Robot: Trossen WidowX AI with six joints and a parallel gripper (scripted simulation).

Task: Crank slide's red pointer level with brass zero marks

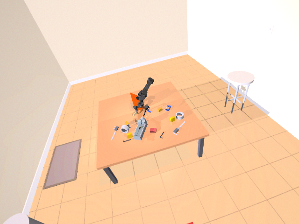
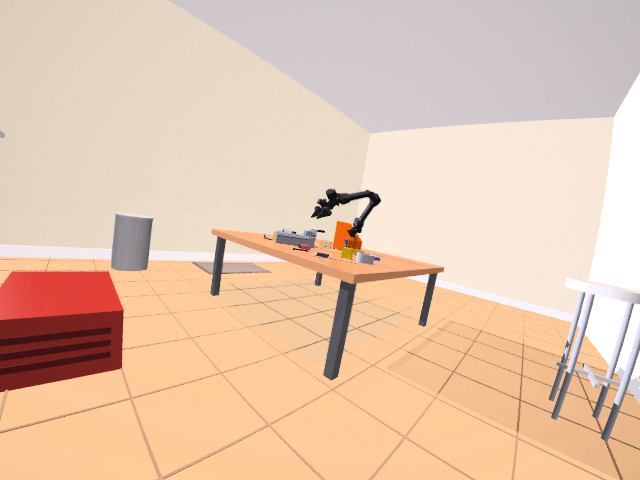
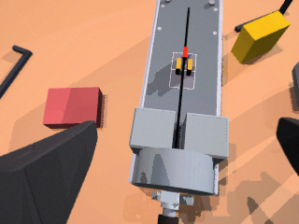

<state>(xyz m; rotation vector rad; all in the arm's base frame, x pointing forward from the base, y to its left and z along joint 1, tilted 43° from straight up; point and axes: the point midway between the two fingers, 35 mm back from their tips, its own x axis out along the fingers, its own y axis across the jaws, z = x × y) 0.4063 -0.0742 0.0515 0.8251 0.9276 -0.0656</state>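
Now: gripper tip 6 cm past the dark crank handle, 4 cm to the right of it and 8 cm above it. From my gripper tip the other things lie so: red pointer 11 cm ahead, 7 cm to the right, 12 cm below; then red block 13 cm ahead, 9 cm to the left, 19 cm below.
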